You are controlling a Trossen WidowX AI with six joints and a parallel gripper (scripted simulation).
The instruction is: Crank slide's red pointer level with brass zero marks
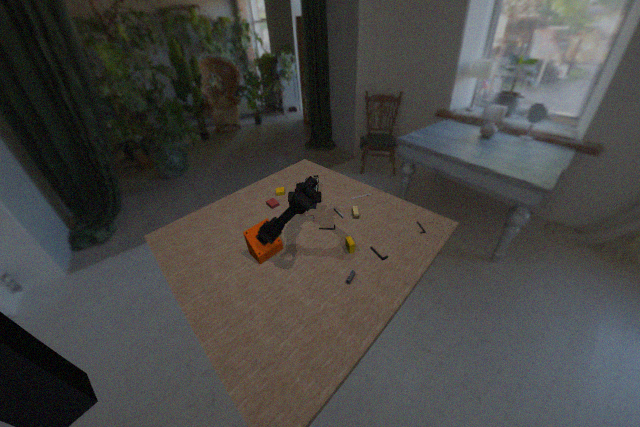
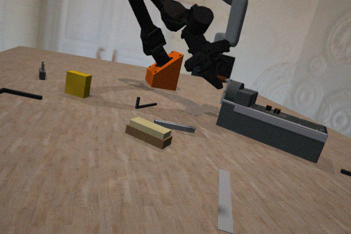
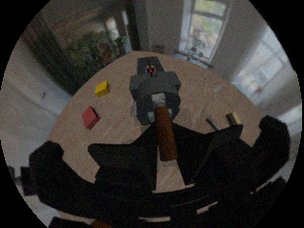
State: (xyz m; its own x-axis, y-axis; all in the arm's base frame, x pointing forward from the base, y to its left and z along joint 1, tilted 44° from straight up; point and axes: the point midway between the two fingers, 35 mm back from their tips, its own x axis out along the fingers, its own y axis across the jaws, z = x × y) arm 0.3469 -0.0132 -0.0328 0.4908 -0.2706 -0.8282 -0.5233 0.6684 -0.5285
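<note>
My gripper tip is now 1 cm past the brown crank handle, 1 cm to the left of it and 3 cm below it. Round my gripper tip: red pointer (12 cm ahead, 8 cm to the left, 1 cm below); red block (7 cm behind, 24 cm to the left, 8 cm below); grey bar (8 cm ahead, 17 cm to the right, 9 cm below).
</note>
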